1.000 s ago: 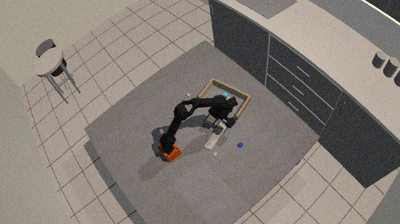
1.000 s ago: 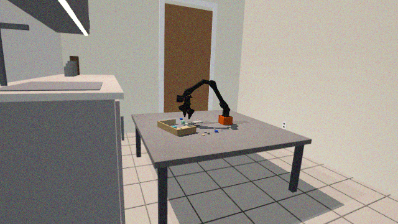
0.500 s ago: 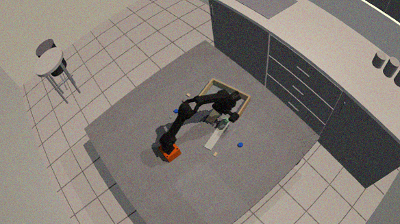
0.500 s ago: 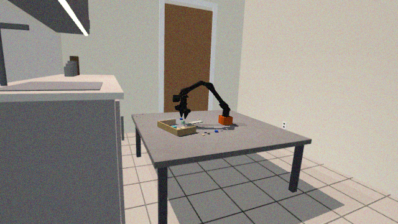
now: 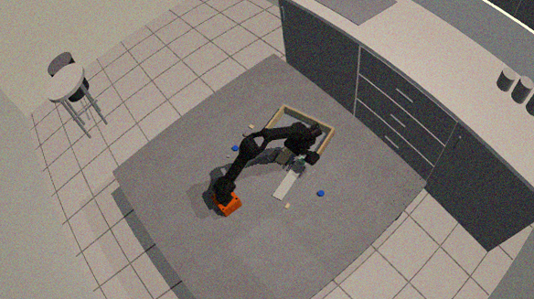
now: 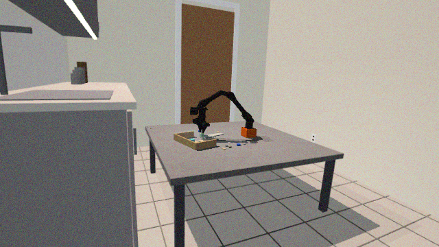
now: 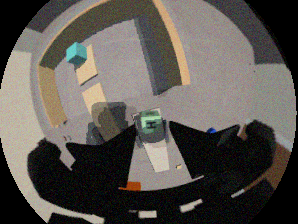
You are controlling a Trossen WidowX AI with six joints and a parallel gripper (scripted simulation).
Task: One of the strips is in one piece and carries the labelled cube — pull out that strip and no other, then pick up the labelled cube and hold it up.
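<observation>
Right now my gripper tip is 2 cm above the labelled cube. Also, from my gripper tip: white strip: 11 cm behind, 4 cm below.
</observation>
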